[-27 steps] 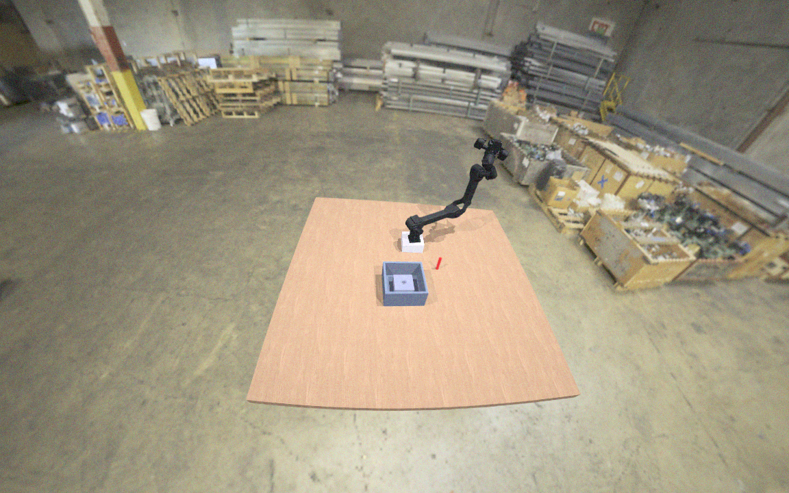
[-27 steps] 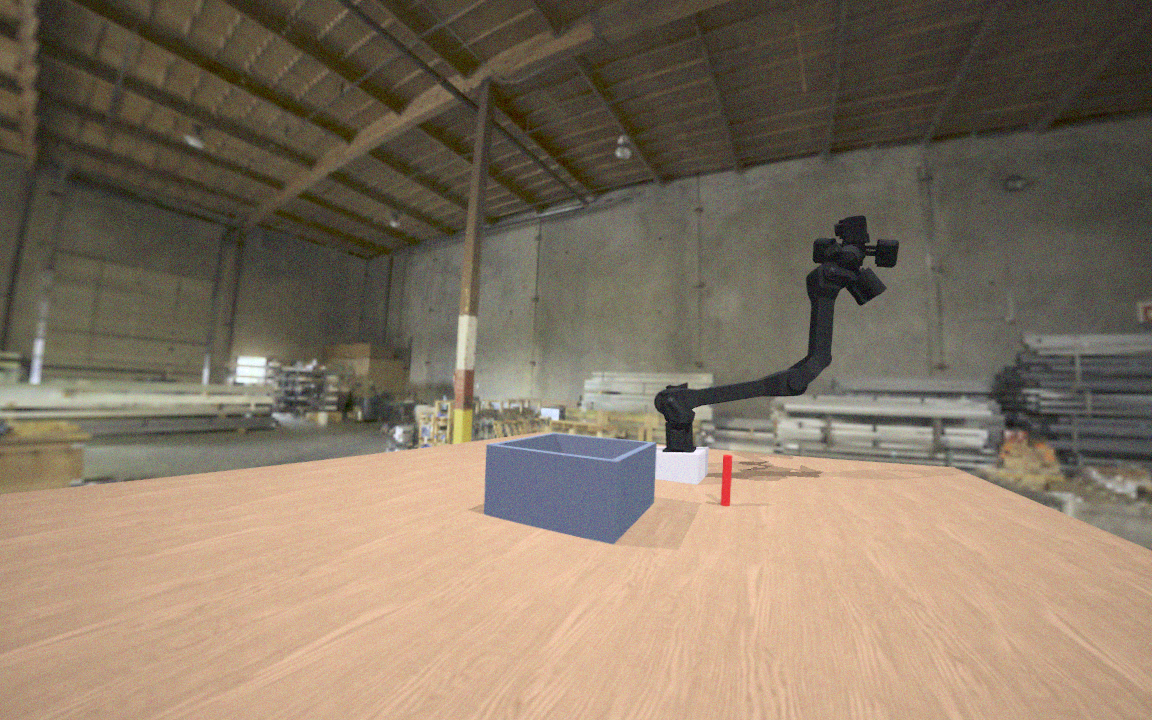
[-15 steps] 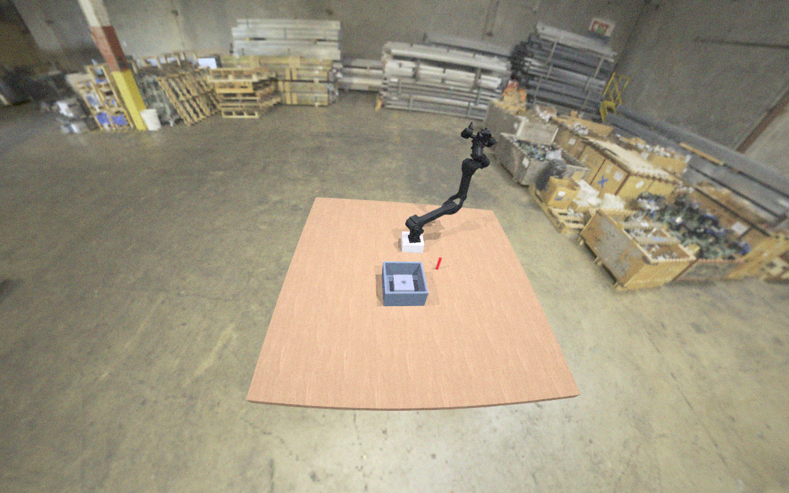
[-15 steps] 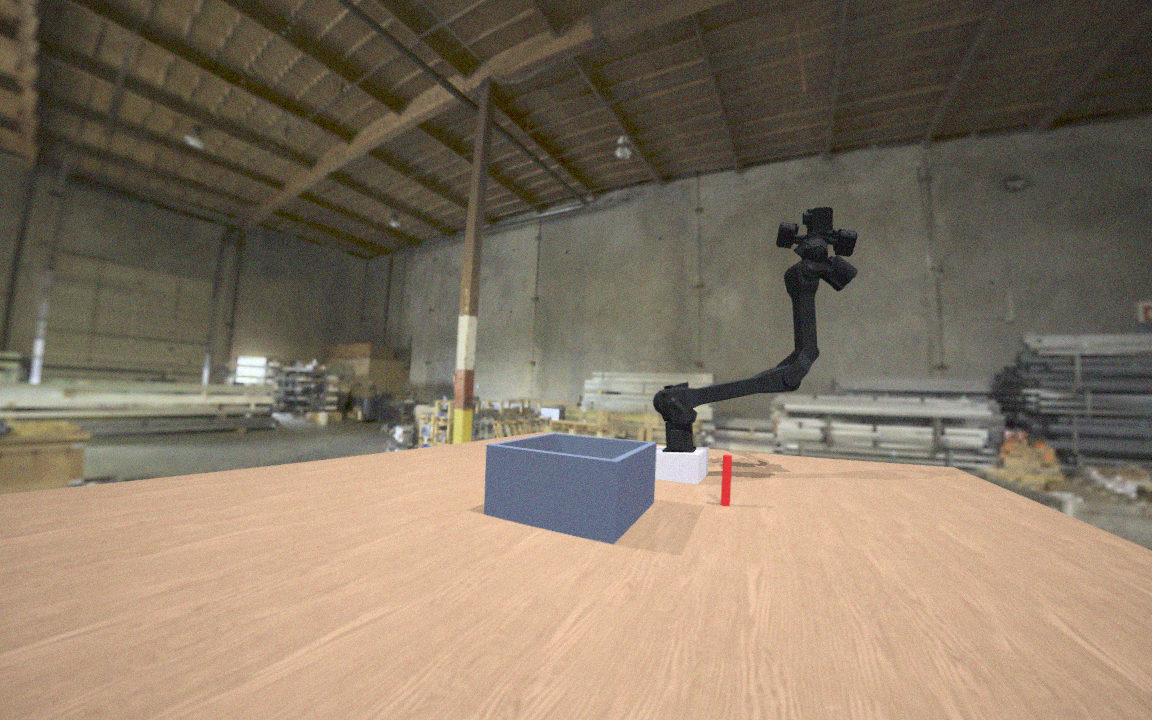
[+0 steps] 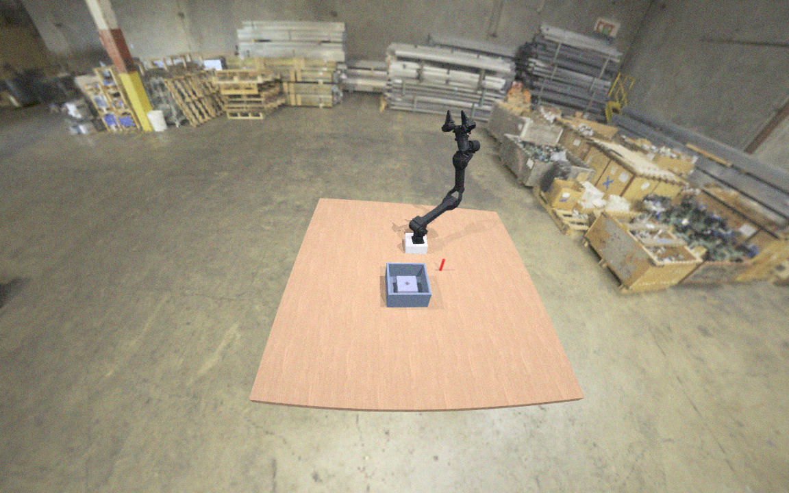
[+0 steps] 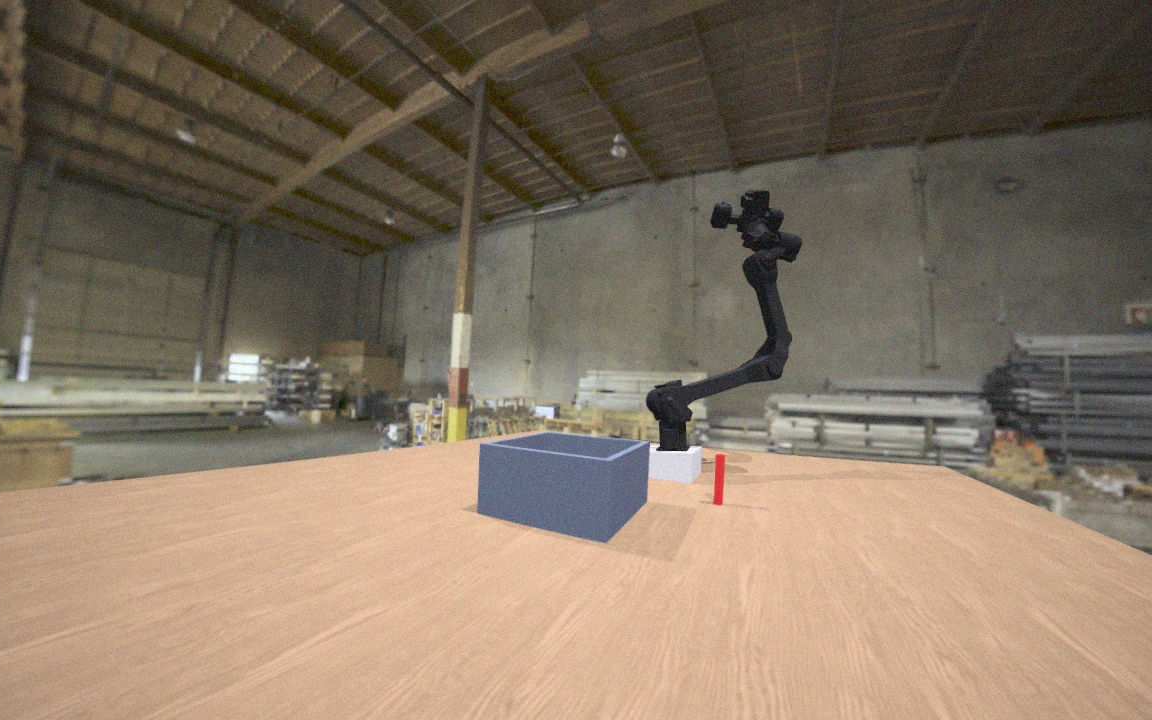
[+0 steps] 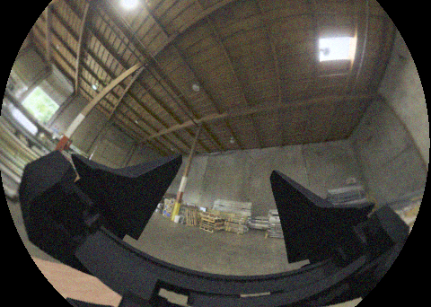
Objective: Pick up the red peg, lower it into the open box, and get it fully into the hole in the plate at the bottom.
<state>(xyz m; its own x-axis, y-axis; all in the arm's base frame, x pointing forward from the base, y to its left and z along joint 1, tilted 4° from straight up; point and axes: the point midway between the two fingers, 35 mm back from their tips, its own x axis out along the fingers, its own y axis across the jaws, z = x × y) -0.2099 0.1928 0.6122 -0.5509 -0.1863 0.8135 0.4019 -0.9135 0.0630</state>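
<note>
The red peg is 66 cm below my gripper tip, 42 cm ahead of it and 4 cm to the right of it. Round my gripper tip: grey plate (66 cm below, 55 cm ahead, 25 cm to the right); blue box (68 cm below, 55 cm ahead, 25 cm to the right).
</note>
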